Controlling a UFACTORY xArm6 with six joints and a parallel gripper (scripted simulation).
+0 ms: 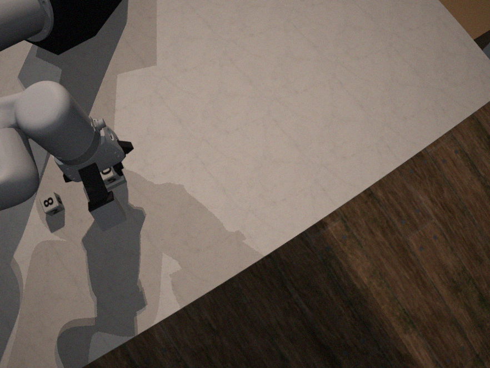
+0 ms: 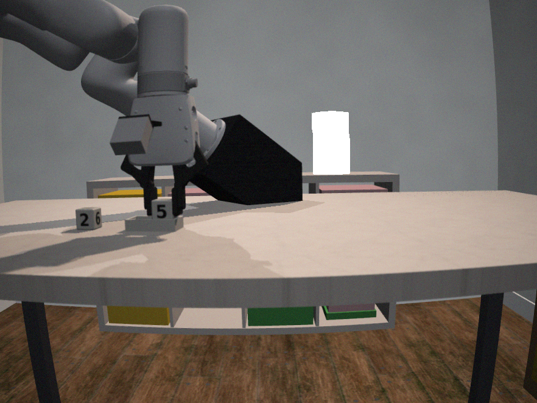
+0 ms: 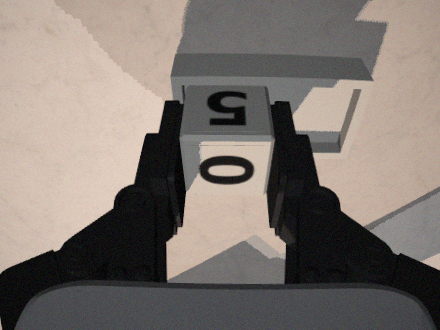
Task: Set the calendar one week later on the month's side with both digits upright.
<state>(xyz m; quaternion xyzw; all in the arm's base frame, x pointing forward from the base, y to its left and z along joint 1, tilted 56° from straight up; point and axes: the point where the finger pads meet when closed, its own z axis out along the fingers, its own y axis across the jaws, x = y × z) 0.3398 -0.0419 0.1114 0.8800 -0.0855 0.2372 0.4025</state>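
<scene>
Right now my hand is 30 mm above the grey tray, 20 mm to the left of it and 10 mm past it. Round my hand: white cube (120 mm to the right, 50 mm behind, 30 mm below).
</scene>
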